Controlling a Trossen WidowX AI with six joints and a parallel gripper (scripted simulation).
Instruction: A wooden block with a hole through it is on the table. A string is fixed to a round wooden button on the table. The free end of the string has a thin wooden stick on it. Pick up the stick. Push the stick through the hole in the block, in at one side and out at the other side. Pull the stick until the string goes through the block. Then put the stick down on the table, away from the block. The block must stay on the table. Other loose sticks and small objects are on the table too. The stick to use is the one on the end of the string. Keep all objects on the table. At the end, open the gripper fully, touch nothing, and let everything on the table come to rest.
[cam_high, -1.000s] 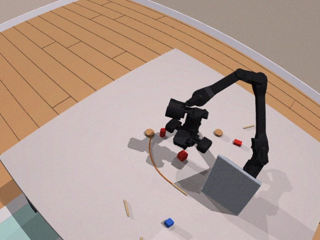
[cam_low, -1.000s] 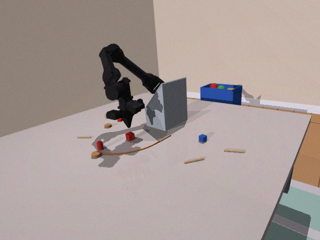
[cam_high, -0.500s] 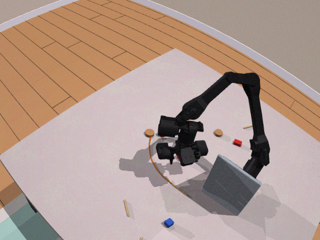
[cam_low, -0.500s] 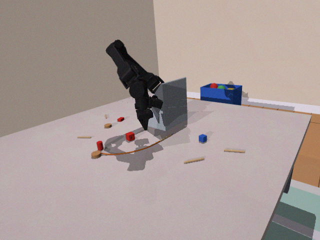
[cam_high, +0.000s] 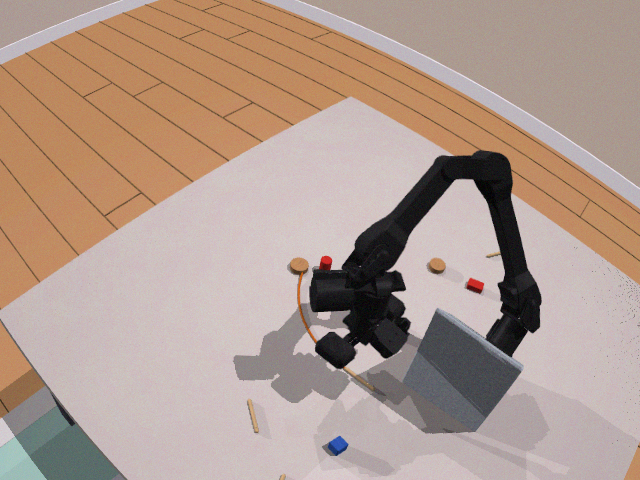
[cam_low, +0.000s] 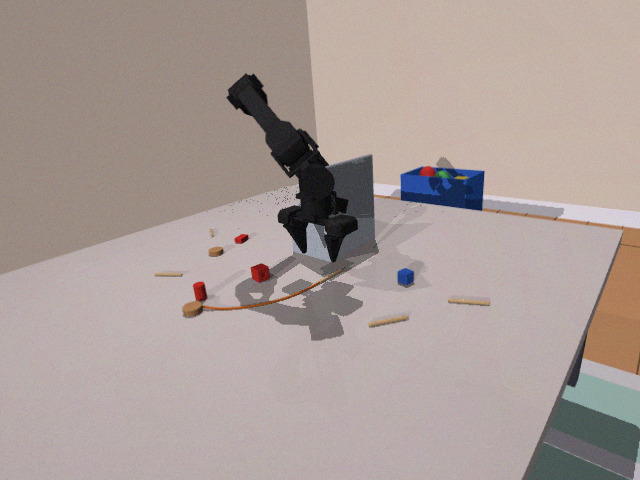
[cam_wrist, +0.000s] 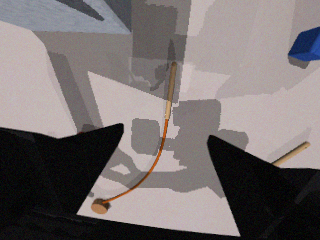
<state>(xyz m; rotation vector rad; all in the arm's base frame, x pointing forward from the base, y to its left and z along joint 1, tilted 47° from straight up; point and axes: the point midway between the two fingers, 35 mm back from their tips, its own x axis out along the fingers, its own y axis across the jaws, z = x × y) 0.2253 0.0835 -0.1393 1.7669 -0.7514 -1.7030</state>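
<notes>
Now: the thin wooden stick 6 cm below my gripper tip and 2 cm behind it. Also, from my gripper tip: flat red piece: 39 cm to the right, 7 cm behind, 5 cm below; then red cylinder: 21 cm ahead, 16 cm to the right, 4 cm below; then blue cube: 15 cm to the left, 11 cm behind, 5 cm below.
</notes>
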